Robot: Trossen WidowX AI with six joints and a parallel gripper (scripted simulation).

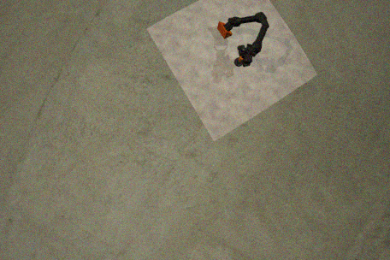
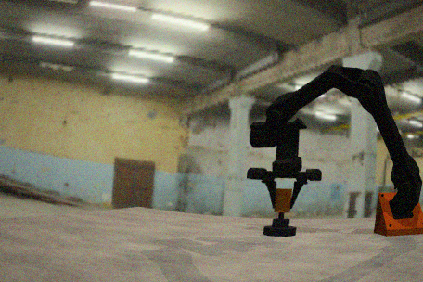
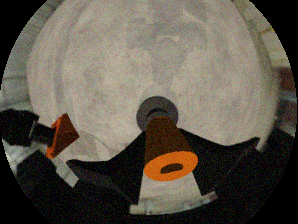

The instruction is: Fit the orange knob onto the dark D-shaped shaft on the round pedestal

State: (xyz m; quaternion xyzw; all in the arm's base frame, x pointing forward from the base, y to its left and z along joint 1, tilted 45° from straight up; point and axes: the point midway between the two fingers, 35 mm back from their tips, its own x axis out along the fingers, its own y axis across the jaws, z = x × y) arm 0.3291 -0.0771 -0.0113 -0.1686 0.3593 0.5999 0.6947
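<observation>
Now: the orange knob 20 mm above my gripper tip. The rest, counted from my gripper tip: round dark pedestal (40 mm below).
</observation>
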